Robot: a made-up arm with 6 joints.
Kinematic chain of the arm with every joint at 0, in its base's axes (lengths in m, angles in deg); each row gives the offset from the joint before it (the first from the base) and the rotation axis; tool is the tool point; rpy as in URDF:
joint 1: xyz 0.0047 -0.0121 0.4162 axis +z
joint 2: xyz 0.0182 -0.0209 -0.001 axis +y
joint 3: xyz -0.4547 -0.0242 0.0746 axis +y
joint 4: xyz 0.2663 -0.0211 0.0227 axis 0.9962 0 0.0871
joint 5: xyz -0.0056 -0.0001 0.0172 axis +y
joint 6: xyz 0.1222 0.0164 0.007 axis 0.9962 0 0.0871
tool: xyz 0.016 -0.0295 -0.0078 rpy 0 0 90
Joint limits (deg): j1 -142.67..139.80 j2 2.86..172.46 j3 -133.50..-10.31 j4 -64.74..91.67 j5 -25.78..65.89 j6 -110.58..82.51
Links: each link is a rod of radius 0.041 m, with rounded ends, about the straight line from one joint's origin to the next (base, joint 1, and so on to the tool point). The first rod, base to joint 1, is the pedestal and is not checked.
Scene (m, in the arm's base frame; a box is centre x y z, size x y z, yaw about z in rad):
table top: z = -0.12
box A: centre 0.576 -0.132 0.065 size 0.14 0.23 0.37 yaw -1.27
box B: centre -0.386 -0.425 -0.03 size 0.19 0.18 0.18 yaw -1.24
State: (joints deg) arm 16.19 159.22 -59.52 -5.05 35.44 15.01
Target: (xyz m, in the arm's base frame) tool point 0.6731 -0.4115 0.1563
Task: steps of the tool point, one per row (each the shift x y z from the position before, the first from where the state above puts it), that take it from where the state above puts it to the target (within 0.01 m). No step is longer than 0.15 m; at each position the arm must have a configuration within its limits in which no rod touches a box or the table.
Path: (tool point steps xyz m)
1: -0.0249 -0.0769 0.1012
2: -0.0581 -0.0661 0.0937
3: -0.0848 -0.0429 0.0823
4: -0.1006 -0.0109 0.0676
5: -0.1030 0.0252 0.0502
6: 0.0409 -0.0579 -0.0544
7: 0.0086 -0.0707 -0.0750
8: -0.0265 -0.0672 -0.0920
9: 0.0800 -0.0665 -0.0554
10: 0.0996 -0.0500 -0.0456
11: 0.1142 -0.0274 -0.0346
12: 0.1215 0.0002 -0.0227
13: 0.1204 0.0302 -0.0106
14: 0.1101 0.0600 0.0009

